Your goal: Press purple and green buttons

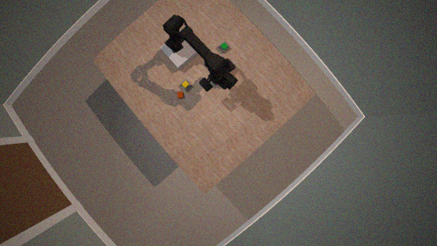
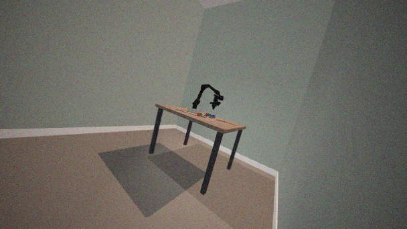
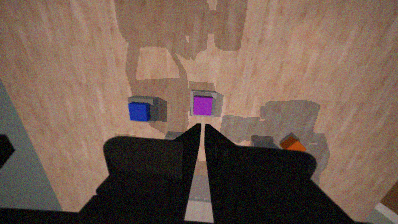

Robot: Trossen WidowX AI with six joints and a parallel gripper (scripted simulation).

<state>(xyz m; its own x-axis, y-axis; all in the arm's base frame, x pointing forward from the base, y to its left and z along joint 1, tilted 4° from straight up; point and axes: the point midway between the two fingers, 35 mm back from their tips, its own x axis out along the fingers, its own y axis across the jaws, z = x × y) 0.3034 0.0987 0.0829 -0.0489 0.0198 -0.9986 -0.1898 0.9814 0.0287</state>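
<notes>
The green button is 16 cm behind my gripper tip, 14 cm to the left of it and 9 cm below it. From my gripper tip the other things lie so: purple button: 9 cm below; then blue button: 11 cm to the left, 9 cm below, 5 cm behind; then red button: 11 cm behind, 9 cm below, 3 cm to the left.
</notes>
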